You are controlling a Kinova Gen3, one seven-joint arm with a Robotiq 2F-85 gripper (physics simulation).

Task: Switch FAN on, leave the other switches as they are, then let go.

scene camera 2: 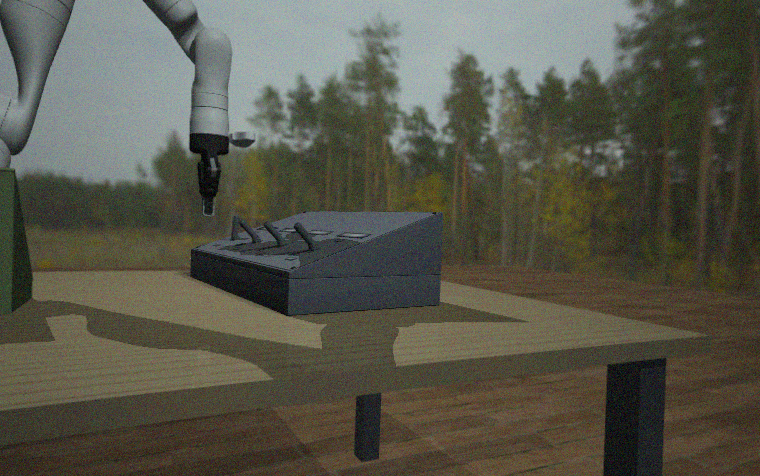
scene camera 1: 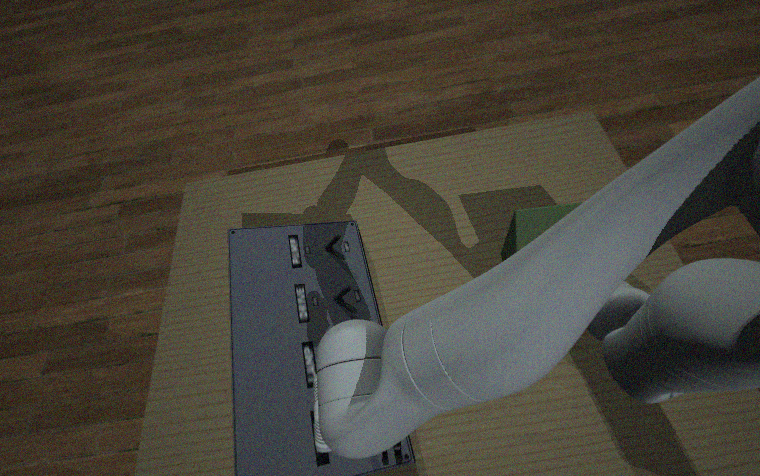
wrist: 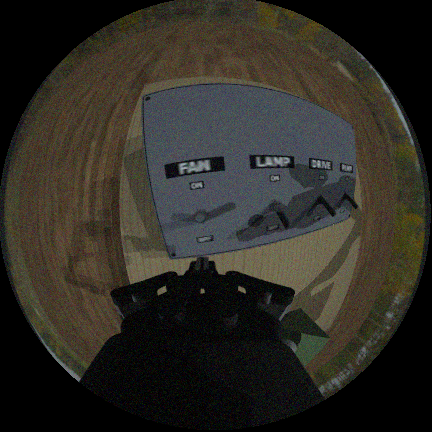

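The grey switch panel stands on the table. In the wrist view the FAN lever is under the FAN label. It leans toward its ON side, opposite to the others. The LAMP lever, DRIVE lever and PUMP lever lean toward OFF. My gripper is shut and empty, apart from every lever, above the panel's low edge at the FAN end. The arm hides the gripper and FAN lever in scene camera 1.
The panel stands on a light wooden table. A green block stands on the robot side, apart from the panel. Arm shadows fall across the panel and table.
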